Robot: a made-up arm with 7 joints. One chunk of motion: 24 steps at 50 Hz.
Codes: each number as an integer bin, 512 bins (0 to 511) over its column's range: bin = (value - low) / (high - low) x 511, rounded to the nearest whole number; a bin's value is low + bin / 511 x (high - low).
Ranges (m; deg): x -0.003..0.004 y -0.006..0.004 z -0.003..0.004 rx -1..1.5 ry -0.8..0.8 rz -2..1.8
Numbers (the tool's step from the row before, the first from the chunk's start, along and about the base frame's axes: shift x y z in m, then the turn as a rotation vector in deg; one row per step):
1: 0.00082 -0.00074 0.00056 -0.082 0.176 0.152
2: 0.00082 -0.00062 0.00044 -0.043 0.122 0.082
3: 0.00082 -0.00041 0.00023 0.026 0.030 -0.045
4: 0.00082 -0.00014 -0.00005 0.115 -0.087 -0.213
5: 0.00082 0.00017 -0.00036 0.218 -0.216 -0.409
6: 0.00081 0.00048 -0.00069 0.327 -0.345 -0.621
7: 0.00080 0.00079 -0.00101 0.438 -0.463 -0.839
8: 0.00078 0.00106 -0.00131 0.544 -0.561 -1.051
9: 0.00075 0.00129 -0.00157 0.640 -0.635 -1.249
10: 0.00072 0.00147 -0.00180 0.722 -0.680 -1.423
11: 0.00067 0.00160 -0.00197 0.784 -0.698 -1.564
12: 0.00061 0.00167 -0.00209 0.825 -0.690 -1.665
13: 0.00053 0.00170 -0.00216 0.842 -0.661 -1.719
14: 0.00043 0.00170 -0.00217 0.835 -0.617 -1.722
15: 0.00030 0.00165 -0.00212 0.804 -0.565 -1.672
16: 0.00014 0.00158 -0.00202 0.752 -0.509 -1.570
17: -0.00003 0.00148 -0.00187 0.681 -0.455 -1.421
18: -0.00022 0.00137 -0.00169 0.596 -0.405 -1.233
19: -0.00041 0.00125 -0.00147 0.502 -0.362 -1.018
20: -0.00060 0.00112 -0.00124 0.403 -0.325 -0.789
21: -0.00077 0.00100 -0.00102 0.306 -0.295 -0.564
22: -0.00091 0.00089 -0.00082 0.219 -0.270 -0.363
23: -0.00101 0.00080 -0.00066 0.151 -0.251 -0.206
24: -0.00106 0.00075 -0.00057 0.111 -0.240 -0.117
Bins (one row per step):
1: 279 269 260 188 312 289
2: 279 275 251 196 294 280
3: 279 286 236 210 265 263
4: 279 299 215 228 228 240
5: 279 315 193 249 187 214
6: 278 331 169 271 145 185
7: 277 347 145 294 108 156
8: 276 361 123 316 76 128
9: 274 373 104 335 53 101
10: 272 382 88 352 38 78
11: 268 388 75 365 33 59
12: 264 392 66 373 35 45
13: 258 393 61 377 44 38
14: 250 393 61 375 58 37
15: 241 391 64 369 75 44
16: 229 387 72 358 93 58
17: 217 382 82 344 110 78
18: 203 377 96 326 126 103
19: 189 370 112 307 140 132
20: 175 364 128 287 152 163
21: 163 358 145 267 161 193
22: 153 352 159 249 169 220
23: 145 347 171 235 175 241
24: 142 345 177 227 179 253

